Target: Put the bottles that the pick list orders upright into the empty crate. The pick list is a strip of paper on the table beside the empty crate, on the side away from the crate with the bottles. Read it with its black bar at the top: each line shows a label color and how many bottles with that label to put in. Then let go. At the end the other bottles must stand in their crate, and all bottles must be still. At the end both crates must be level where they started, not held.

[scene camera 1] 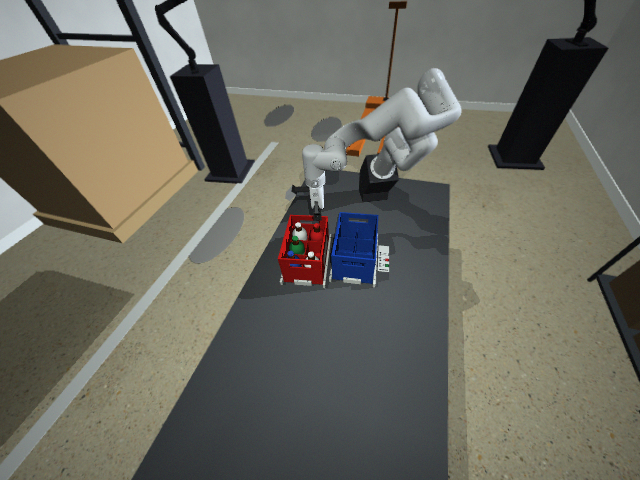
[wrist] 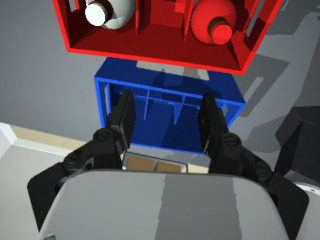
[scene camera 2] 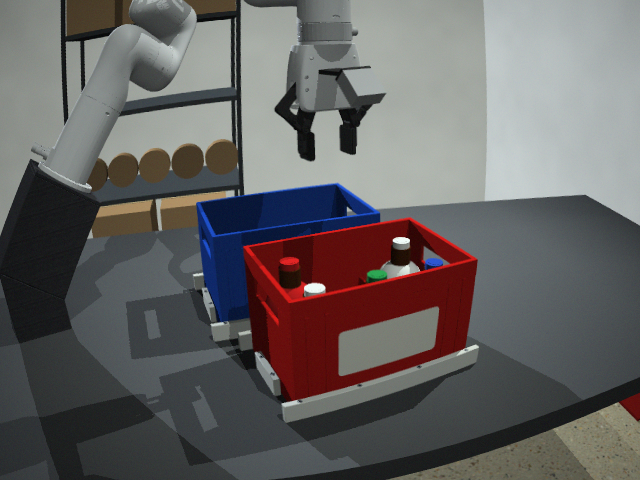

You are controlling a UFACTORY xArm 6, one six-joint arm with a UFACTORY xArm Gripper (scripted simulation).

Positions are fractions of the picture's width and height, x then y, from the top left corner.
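A blue crate is there for me to see: scene camera 1 (0.55, 0.53) shows it, and so does scene camera 2 (0.49, 0.44). I see the crate in the wrist view (0.50, 0.38) as well.
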